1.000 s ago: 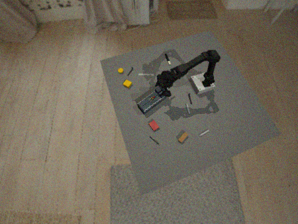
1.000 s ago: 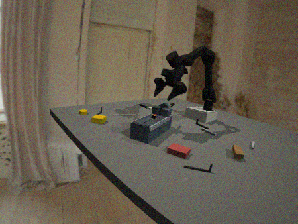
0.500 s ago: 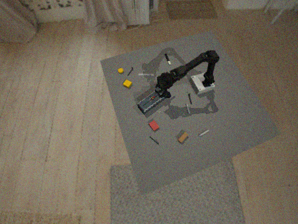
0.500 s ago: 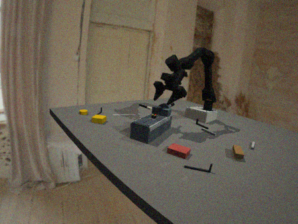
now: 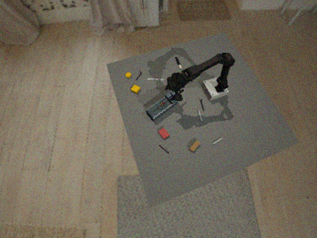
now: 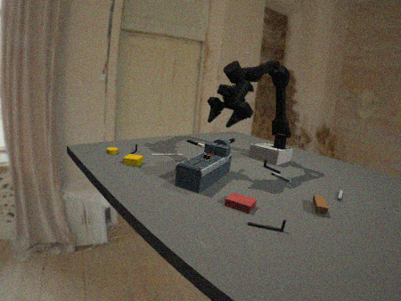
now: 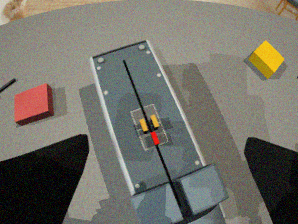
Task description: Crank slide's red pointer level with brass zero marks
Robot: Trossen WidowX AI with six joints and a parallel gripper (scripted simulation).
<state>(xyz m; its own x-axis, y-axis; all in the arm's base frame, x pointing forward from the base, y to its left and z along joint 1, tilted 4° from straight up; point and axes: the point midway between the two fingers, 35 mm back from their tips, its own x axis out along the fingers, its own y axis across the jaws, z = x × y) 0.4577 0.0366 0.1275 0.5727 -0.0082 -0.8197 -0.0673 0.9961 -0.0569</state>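
Now: the dark handle 13 cm behind my gripper tip, 5 cm to the right of it and 8 cm below it. Also, from my gripper tip: red pointer (3 cm ahead, 1 cm to the left, 11 cm below); yellow block (22 cm ahead, 22 cm to the right, 18 cm below); red block (8 cm ahead, 23 cm to the left, 18 cm below).
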